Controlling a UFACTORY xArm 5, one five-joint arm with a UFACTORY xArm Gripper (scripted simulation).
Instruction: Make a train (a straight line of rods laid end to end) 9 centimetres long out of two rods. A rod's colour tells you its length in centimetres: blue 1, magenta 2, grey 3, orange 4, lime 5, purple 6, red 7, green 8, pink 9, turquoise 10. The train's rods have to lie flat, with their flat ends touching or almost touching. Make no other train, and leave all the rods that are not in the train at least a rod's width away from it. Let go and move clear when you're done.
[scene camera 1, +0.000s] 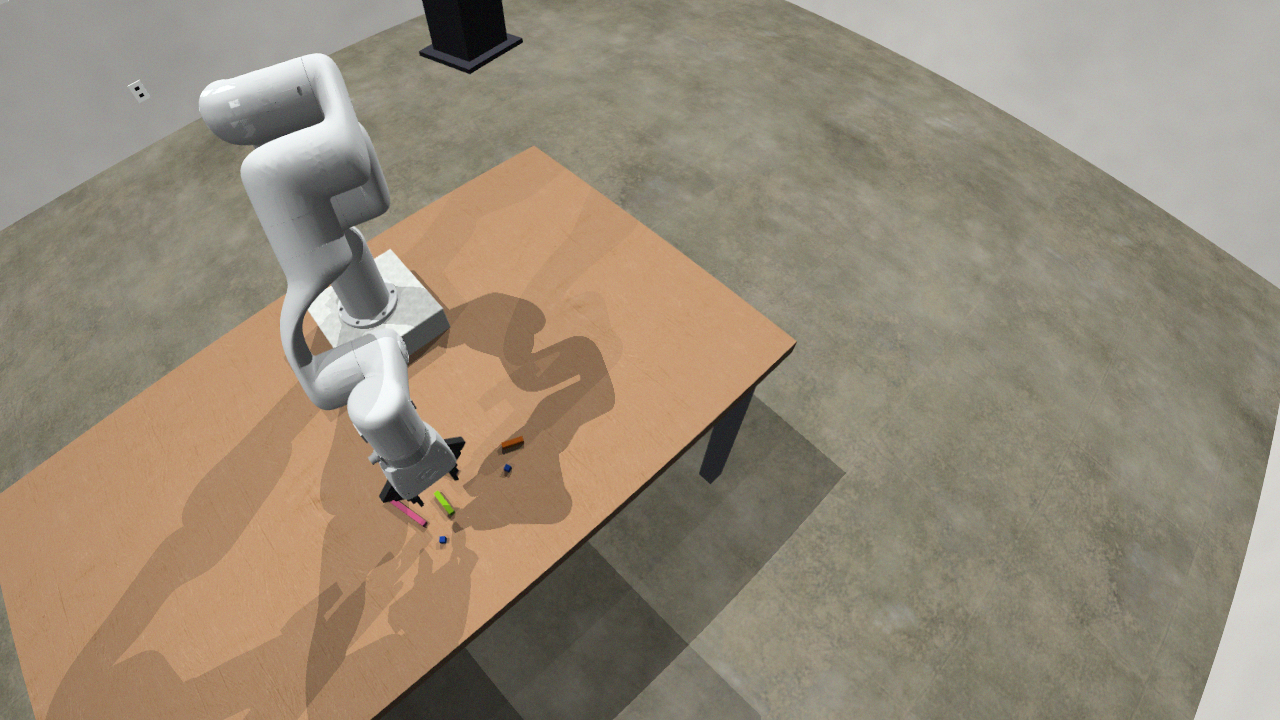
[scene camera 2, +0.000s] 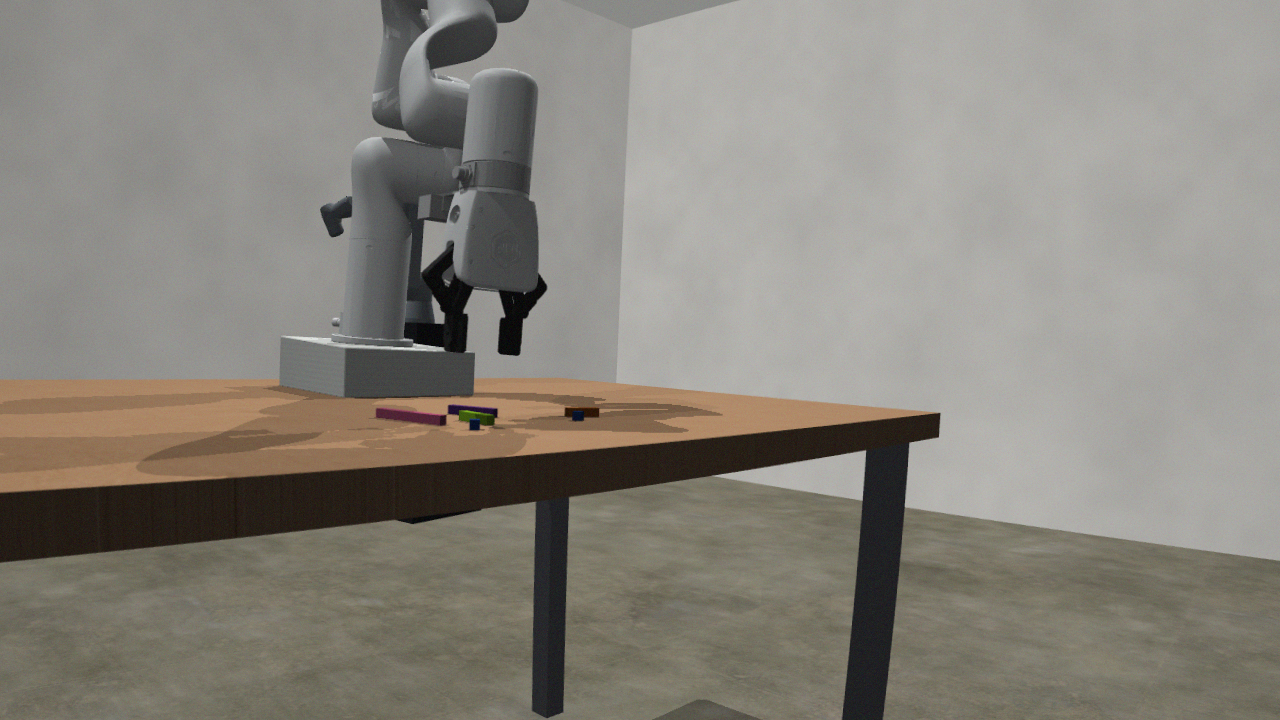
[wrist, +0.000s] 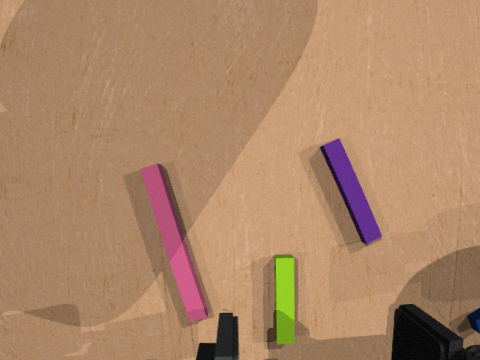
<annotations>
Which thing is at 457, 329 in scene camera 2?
My gripper.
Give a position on a lime rod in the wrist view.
At 284, 264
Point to my gripper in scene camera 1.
At 435, 486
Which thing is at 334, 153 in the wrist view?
A purple rod.
</annotations>
